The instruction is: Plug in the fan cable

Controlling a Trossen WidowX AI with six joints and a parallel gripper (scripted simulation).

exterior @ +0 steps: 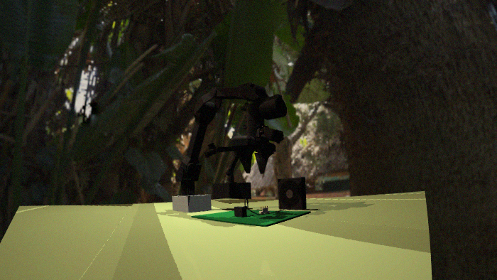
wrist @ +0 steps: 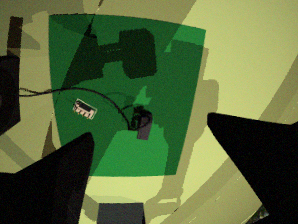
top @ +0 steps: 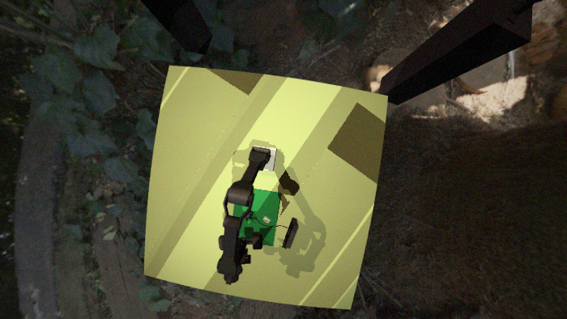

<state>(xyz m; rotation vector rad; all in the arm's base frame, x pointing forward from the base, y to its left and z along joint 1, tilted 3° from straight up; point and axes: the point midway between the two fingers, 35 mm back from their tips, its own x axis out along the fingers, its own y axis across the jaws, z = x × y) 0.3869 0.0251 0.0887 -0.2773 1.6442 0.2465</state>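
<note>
The dark plug lies 120 mm below my gripper tip, 60 mm behind it and 20 mm to the right of it. The rest, counted from my gripper tip: four-pin header (140 mm below, 80 mm to the left, 50 mm behind); black fan (210 mm to the left, 80 mm below, 40 mm behind); green board (150 mm below, 50 mm behind, 20 mm to the left).
</note>
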